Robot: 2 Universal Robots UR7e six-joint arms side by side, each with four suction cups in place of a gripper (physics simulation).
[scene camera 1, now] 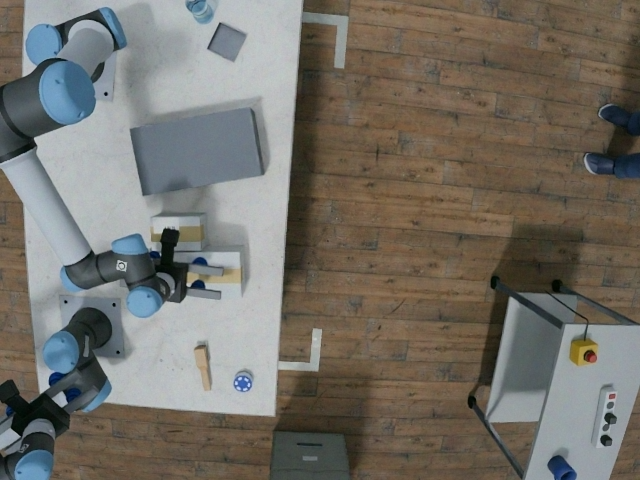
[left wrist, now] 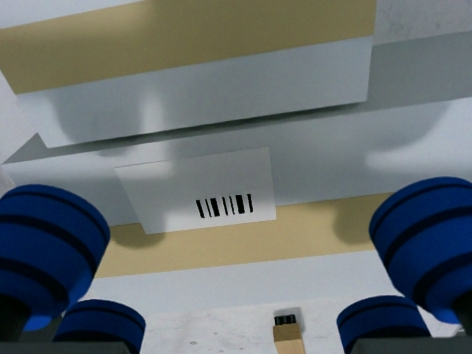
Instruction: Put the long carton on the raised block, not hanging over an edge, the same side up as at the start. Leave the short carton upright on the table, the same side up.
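Frame: origin at the left arm's base, x right, y ahead, z up, level; millimetres.
Where they show: left hand, its tool point: point(left wrist: 240, 279); right arm's base, origin of its link: point(scene camera 1: 92, 327).
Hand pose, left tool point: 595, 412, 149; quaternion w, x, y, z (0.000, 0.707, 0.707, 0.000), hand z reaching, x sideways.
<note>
After its pixels a point has its place, as x, y, z.
The long carton point(scene camera 1: 233, 275) @(597, 577, 102) point(left wrist: 320, 225) @(610, 461, 102), white with a tan band and a barcode label, lies on the table below the raised block in scene camera 1. The short carton point(scene camera 1: 191, 233) @(483, 437, 102) point(left wrist: 200, 50) @(508, 398, 102), white with a tan band, stands close beside its upper side. The grey raised block point(scene camera 1: 199, 150) @(233, 442, 120) is farther up. My left gripper point(scene camera 1: 176, 273) @(595, 412, 149) point(left wrist: 240, 280) @(595, 412, 149) is open, its blue cups above the long carton with a gap visible in the left wrist view; the arm hides part of the carton. My right gripper point(scene camera 1: 40, 407) @(959, 108, 352) is open and empty at the lower left.
A wooden-handled brush point(scene camera 1: 202, 366) @(959, 489, 34) point(left wrist: 289, 340) @(893, 476, 37) and a blue-and-white round object point(scene camera 1: 242, 381) @(1000, 632, 30) lie below the cartons in scene camera 1. A small grey tray point(scene camera 1: 226, 41) @(-113, 457, 1) and a clear blue container point(scene camera 1: 200, 10) @(-163, 395, 114) are above the block. The right arm's base plate point(scene camera 1: 115, 341) @(928, 165, 1) is lower left.
</note>
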